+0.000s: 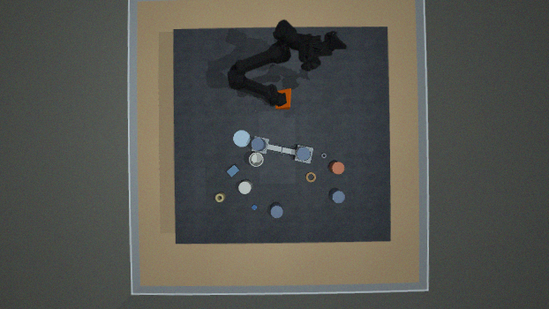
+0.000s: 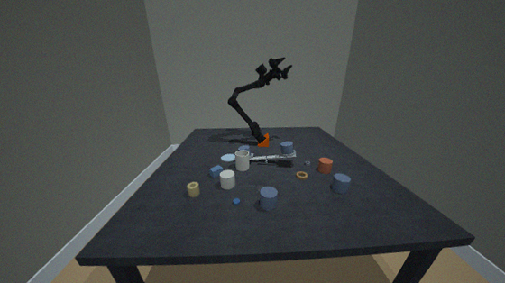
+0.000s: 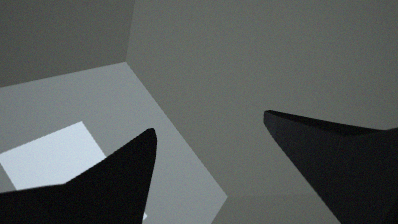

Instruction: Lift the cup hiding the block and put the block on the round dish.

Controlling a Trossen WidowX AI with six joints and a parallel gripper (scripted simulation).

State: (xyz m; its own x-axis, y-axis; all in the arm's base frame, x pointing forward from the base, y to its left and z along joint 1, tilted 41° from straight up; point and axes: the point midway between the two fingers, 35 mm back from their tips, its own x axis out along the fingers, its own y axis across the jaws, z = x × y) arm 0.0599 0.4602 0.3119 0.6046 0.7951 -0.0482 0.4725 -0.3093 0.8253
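Now: the teal block 250 mm ahead of my gripper tip, 330 mm to the right of it and 550 mm below it. The rest, counted from my gripper tip: pale cup (330 mm ahead, 360 mm to the right, 550 mm below); orange cylinder (430 mm ahead, 80 mm to the left, 560 mm below); blue-grey cup (340 mm ahead, 80 mm to the right, 480 mm below).
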